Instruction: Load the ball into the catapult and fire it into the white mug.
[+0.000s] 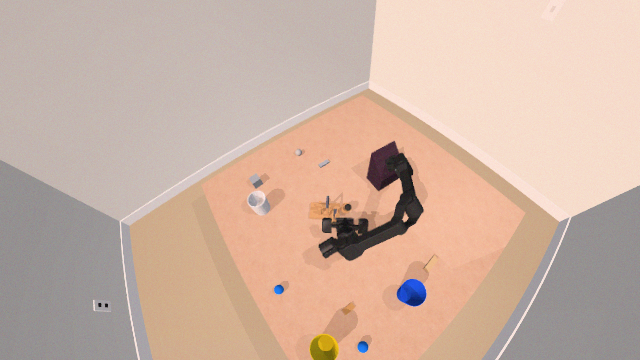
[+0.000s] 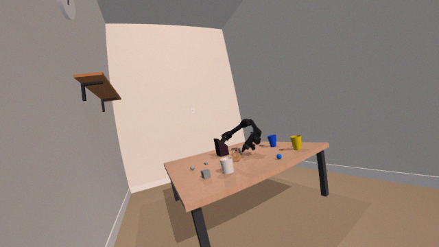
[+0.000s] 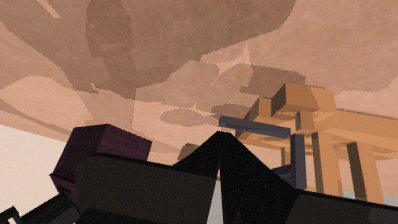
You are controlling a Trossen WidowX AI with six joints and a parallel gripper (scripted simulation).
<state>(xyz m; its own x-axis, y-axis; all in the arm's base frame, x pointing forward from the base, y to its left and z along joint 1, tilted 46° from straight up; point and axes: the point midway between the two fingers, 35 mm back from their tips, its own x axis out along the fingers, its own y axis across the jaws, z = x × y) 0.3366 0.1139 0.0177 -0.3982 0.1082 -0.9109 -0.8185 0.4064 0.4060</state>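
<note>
Now: gripper tip 4 cm past the black ball, 3 cm to the left of it and 2 cm below it. Also, from my gripper tip: grey bar (10 cm behind, 35 cm to the right, 4 cm below); then blue cup (2 cm behind, 40 cm to the left, 1 cm below); then catapult (2 cm ahead, 6 cm to the right, 1 cm above).
</note>
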